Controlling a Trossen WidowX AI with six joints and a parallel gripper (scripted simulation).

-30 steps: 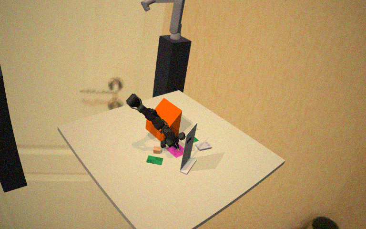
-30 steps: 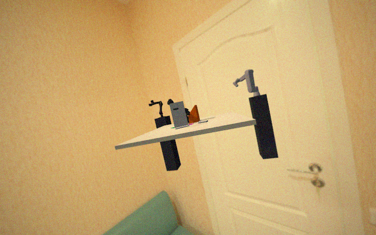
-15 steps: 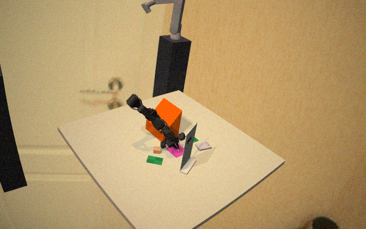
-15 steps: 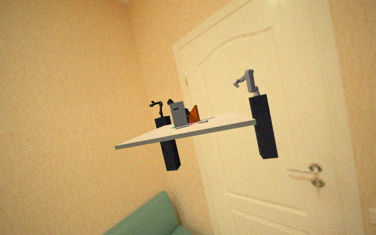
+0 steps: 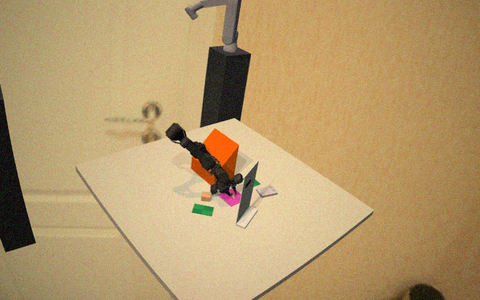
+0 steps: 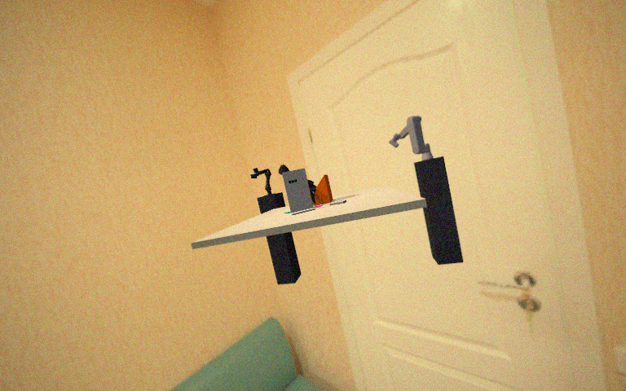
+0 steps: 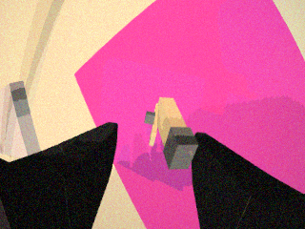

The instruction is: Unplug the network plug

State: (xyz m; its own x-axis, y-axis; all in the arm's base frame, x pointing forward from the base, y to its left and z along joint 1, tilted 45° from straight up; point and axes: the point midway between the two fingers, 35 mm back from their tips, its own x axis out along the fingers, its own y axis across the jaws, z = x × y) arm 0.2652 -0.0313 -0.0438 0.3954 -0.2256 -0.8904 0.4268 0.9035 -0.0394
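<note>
The network plug is 1 cm below my gripper tip. From my gripper tip the other things lie so: upright grey panel (16 cm ahead, 12 cm above, 6 cm to the right); magenta square (2 cm below).
</note>
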